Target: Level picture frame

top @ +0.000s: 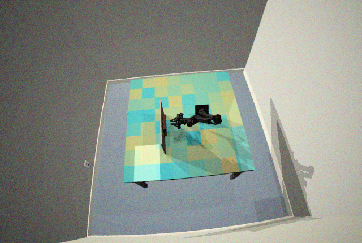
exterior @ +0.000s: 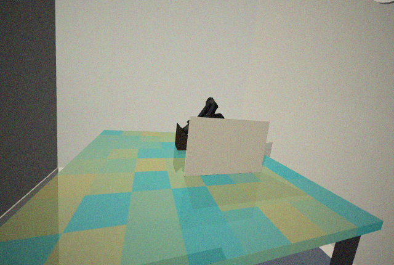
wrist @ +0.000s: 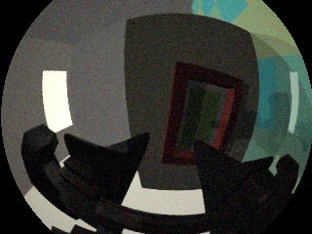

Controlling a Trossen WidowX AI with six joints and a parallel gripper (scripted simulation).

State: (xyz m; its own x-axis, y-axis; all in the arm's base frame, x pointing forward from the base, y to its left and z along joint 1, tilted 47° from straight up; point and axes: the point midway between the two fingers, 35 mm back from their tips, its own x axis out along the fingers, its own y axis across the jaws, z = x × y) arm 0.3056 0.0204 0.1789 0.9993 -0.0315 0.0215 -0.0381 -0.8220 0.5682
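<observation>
The picture frame lies 6 cm below my gripper tip and 6 cm ahead of it. From my gripper tip the other things lie so: wall panel 8 cm ahead, 7 cm below, 1 cm to the left.
</observation>
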